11 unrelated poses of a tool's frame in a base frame.
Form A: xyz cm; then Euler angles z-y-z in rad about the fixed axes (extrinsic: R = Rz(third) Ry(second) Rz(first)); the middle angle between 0 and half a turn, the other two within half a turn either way.
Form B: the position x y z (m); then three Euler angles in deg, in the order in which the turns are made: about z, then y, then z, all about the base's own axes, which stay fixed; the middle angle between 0 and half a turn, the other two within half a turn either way. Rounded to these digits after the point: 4 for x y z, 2 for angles.
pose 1, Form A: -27.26, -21.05, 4.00, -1.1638, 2.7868, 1.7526
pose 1, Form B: -0.2726, -0.2105, 0.0400, -66.68, 159.67, 100.42
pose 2, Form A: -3.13, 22.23, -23.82, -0.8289, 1.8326, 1.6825
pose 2, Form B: -0.0313, 0.2223, -0.2382, -47.49, 105.00, 96.40
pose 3, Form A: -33.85, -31.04, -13.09, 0.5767, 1.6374, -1.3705
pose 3, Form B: -0.3385, -0.3104, -0.1309, 33.04, 93.82, -78.52
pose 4, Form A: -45.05, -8.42, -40.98, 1.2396, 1.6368, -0.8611
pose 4, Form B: -0.4505, -0.0842, -0.4098, 71.02, 93.78, -49.34
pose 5, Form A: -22.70, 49.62, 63.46, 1.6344, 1.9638, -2.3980
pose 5, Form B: -0.2270, 0.4962, 0.6346, 93.64, 112.52, -137.40
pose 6, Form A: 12.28, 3.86, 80.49, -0.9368, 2.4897, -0.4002
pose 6, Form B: 0.1228, 0.0386, 0.8049, -53.67, 142.65, -22.93
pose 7, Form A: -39.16, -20.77, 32.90, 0.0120, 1.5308, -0.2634
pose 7, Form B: -0.3916, -0.2077, 0.3290, 0.69, 87.71, -15.09
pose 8, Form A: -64.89, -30.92, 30.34, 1.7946, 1.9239, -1.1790
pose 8, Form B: -0.6489, -0.3092, 0.3034, 102.82, 110.23, -67.55
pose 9, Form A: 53.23, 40.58, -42.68, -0.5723, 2.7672, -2.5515
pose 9, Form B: 0.5323, 0.4058, -0.4268, -32.79, 158.55, -146.19
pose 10, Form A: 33.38, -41.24, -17.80, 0.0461, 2.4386, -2.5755
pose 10, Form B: 0.3338, -0.4124, -0.1780, 2.64, 139.72, -147.57
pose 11, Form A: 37.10, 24.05, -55.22, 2.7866, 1.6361, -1.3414
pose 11, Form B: 0.3710, 0.2405, -0.5522, 159.66, 93.74, -76.86
